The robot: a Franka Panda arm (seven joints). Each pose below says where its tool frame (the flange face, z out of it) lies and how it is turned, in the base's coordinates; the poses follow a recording.
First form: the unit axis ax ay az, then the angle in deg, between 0 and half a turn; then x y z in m.
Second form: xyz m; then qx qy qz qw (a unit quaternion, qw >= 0). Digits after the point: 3 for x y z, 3 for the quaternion.
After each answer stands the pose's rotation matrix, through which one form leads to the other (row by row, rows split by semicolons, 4 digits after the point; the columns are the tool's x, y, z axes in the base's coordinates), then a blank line. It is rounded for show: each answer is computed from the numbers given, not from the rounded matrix.
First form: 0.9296 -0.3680 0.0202 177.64 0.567 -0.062 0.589
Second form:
0.567 -0.062 0.589 0.929 -0.368 0.020 0.021
0.7284 -0.6847 0.0224; -0.6831 -0.7284 -0.0531; 0.0527 0.0234 -0.9983

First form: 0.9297 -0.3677 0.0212 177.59 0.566 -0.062 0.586
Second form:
0.566 -0.062 0.586 0.929 -0.368 0.021 0.021
0.7288 -0.6843 0.0239; -0.6825 -0.7288 -0.0547; 0.0549 0.0235 -0.9982

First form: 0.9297 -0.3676 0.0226 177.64 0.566 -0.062 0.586
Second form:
0.566 -0.062 0.586 0.930 -0.368 0.023 0.021
0.7288 -0.6842 0.0269; -0.6823 -0.7290 -0.0549; 0.0571 0.0217 -0.9981

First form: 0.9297 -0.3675 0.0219 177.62 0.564 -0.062 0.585
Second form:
0.564 -0.062 0.585 0.930 -0.367 0.022 0.021
0.7290 -0.6840 0.0254; -0.6822 -0.7291 -0.0547; 0.0560 0.0225 -0.9982

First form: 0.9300 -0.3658 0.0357 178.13 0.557 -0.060 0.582
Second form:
0.557 -0.060 0.582 0.930 -0.366 0.036 0.016
0.7299 -0.6814 0.0544; -0.6791 -0.7319 -0.0565; 0.0783 0.0042 -0.9969

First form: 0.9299 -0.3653 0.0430 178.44 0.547 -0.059 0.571
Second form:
0.547 -0.059 0.571 0.930 -0.365 0.043 0.014
0.7295 -0.6804 0.0700; -0.6781 -0.7328 -0.0567; 0.0899 -0.0061 -0.9959

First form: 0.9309 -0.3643 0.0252 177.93 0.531 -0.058 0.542
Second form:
0.531 -0.058 0.542 0.931 -0.364 0.025 0.018
0.7334 -0.6790 0.0337; -0.6772 -0.7340 -0.0520; 0.0601 0.0153 -0.9981

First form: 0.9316 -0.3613 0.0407 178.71 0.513 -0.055 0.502
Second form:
0.513 -0.055 0.502 0.932 -0.361 0.041 0.011
0.7357 -0.6740 0.0677; -0.6721 -0.7387 -0.0504; 0.0840 -0.0084 -0.9964

